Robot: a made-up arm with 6 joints. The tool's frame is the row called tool.
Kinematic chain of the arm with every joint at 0, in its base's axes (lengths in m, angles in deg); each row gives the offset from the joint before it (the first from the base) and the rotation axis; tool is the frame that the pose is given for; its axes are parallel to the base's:
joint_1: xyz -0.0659 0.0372 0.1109 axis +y
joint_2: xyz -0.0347 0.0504 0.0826 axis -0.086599 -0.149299 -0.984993
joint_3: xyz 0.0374 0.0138 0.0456 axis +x
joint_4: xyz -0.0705 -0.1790 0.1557 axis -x
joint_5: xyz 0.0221 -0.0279 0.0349 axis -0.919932 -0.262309 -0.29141
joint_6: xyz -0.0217 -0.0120 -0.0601 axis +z
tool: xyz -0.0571 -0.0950 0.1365
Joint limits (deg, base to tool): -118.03..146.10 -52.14..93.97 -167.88..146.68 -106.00..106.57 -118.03..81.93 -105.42..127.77
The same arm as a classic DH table. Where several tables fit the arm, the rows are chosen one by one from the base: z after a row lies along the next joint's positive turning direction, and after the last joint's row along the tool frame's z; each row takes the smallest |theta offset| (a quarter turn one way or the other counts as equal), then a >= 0, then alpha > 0; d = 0 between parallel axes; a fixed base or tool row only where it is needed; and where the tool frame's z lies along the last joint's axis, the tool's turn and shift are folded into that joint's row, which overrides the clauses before.
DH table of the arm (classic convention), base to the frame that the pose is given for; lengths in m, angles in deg. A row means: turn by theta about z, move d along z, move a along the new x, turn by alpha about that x. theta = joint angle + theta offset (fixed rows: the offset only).
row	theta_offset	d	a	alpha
base (fixed)	0	0.1109	-0.0659	-90
joint_1	5.02	0.0756	-0.0418	-98.59
joint_2	-89.25	-0.1275	0.0068	-94.97
joint_3	-32.4	0	-0.2372	180
joint_4	0.97	0.0322	-0.0441	-23.08
joint_5	-44.38	0.0067	-0.0056	106.94
joint_6	-46.92	0	-0.1108	0
tool (fixed)	-58.99	0.0838	0	0
Joint limits (deg, base to tool): -118.03..146.1 -52.14..93.97 -167.88..146.68 -106..106.57 -118.03..81.93 -105.42..127.77

